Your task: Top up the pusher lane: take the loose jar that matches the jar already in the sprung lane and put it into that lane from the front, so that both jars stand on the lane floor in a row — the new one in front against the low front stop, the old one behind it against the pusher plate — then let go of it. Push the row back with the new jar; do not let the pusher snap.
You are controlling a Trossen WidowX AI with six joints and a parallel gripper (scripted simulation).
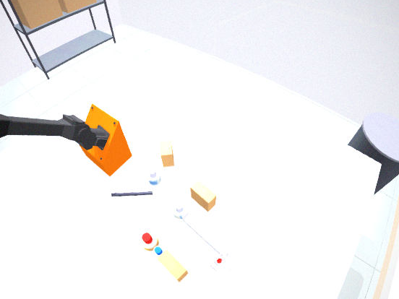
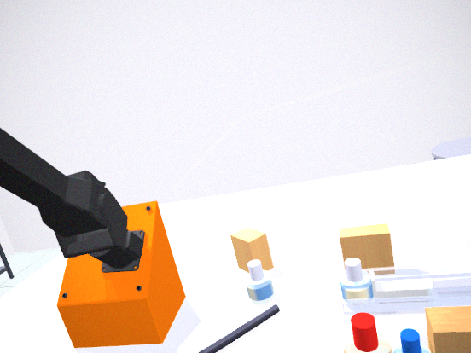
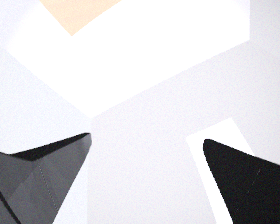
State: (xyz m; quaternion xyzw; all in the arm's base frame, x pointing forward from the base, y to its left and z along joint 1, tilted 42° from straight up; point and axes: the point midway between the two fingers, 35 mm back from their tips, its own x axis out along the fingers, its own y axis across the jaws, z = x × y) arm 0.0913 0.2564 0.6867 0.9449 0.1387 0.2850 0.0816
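Right now my gripper tip is 82 cm above the dark rod, 23 cm to the right of it and 2 cm short of it.
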